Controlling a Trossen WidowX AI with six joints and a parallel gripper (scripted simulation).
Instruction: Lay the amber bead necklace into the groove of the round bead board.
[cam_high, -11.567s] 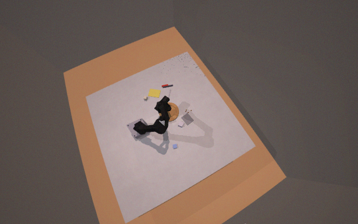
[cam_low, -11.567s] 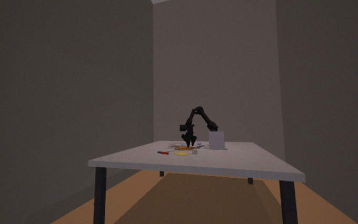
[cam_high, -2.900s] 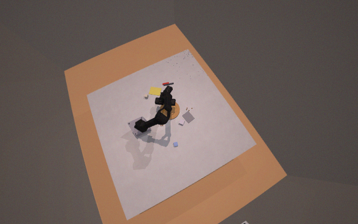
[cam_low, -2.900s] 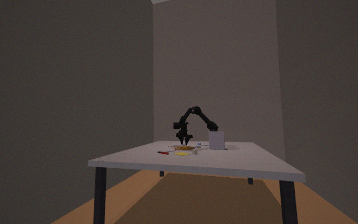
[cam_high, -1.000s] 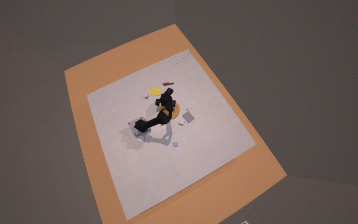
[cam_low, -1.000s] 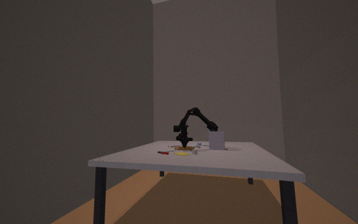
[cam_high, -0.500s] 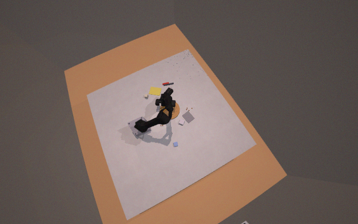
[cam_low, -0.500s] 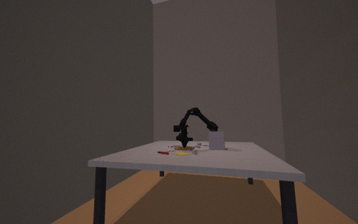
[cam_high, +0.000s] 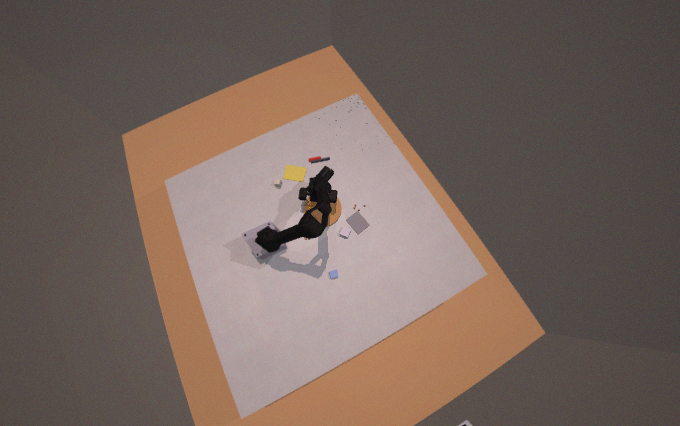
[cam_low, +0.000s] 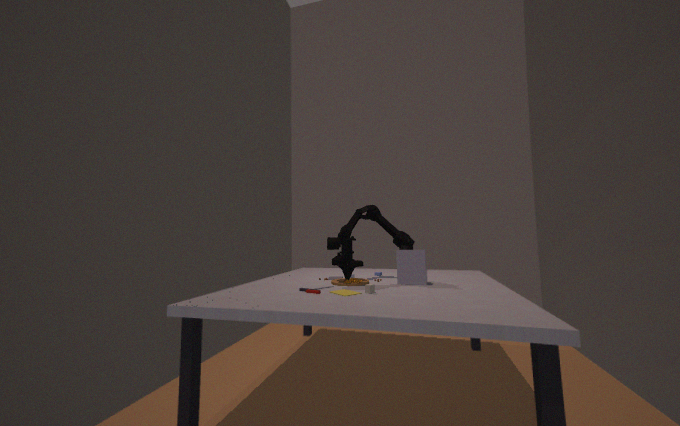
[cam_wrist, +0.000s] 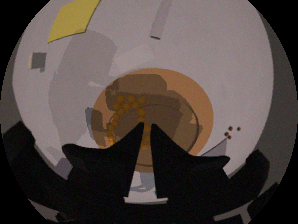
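The round bead board is 40 mm to the right of my gripper tip, 10 mm below it and 10 mm behind it. Round my gripper tip: thin grey bar: 130 mm to the left, 90 mm ahead, 20 mm below; yellow pad: 230 mm to the left, 30 mm behind, 20 mm below; grey square plate: 200 mm to the right, 110 mm ahead, 20 mm below.
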